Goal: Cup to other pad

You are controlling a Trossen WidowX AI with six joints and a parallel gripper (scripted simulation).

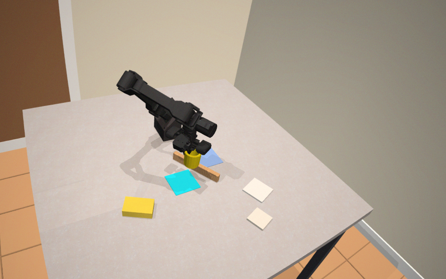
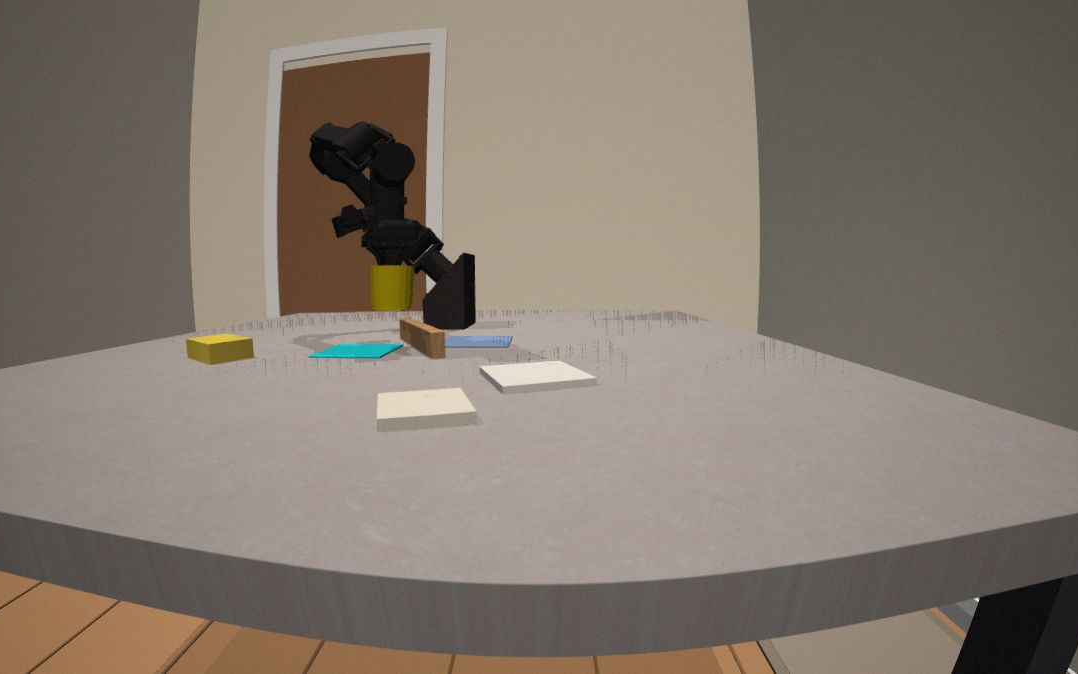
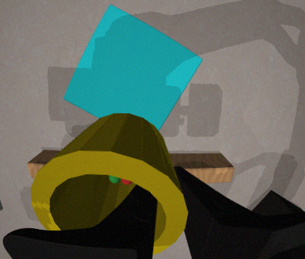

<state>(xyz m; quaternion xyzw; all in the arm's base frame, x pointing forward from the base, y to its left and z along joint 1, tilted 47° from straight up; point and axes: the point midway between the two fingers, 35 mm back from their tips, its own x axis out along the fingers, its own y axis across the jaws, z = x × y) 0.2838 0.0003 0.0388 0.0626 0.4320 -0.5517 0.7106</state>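
My gripper tip is now 50 mm short of the cyan pad, 30 mm to the left of it and 100 mm above it. Also, from my gripper tip: blue pad (50 mm behind, 140 mm to the left, 100 mm below); then wooden bar (50 mm to the left, 90 mm below); then yellow cup (20 mm ahead, 20 mm to the left).
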